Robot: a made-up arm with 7 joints.
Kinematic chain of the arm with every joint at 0, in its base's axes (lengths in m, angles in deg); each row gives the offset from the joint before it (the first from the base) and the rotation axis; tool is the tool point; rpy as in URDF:
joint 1: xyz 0 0 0 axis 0.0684 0.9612 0.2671
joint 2: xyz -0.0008 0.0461 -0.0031 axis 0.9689 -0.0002 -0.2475
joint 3: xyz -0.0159 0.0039 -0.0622 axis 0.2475 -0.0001 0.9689
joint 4: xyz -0.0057 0 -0.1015 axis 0.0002 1 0
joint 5: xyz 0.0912 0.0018 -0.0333 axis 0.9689 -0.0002 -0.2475
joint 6: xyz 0.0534 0 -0.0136 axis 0.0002 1 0
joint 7: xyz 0.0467 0 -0.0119 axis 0.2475 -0.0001 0.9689
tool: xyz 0 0 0 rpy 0 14.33 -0.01
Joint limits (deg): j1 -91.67..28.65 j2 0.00..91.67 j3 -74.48..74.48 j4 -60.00..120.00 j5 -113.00..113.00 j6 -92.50..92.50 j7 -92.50..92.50
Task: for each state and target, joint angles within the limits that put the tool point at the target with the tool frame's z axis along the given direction. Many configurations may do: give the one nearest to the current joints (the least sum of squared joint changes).
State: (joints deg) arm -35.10 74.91 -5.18 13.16 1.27 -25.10 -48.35
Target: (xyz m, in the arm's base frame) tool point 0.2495 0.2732 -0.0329 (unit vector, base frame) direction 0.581 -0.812 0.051
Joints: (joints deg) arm -35.04 75.73 -12.07 28.16 12.28 20.78 -48.35
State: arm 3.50 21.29 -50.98 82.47 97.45 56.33 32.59
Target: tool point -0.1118 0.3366 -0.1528 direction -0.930 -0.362 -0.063
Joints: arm 3.23 46.84 -45.79 119.81 103.84 6.35 32.59
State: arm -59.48 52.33 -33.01 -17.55 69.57 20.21 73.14
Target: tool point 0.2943 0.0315 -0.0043 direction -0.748 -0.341 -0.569
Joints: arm -71.92 56.99 -42.60 8.12 49.01 -32.48 73.14
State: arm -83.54 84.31 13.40 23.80 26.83 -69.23 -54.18
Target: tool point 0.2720 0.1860 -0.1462 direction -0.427 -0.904 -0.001
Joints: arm -39.63 50.35 -14.78 44.09 47.02 -38.93 -54.18
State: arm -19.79 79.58 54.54 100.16 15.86 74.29 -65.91
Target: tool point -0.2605 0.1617 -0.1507 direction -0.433 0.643 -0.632
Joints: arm 28.09 40.95 54.13 119.46 13.66 53.52 -65.91
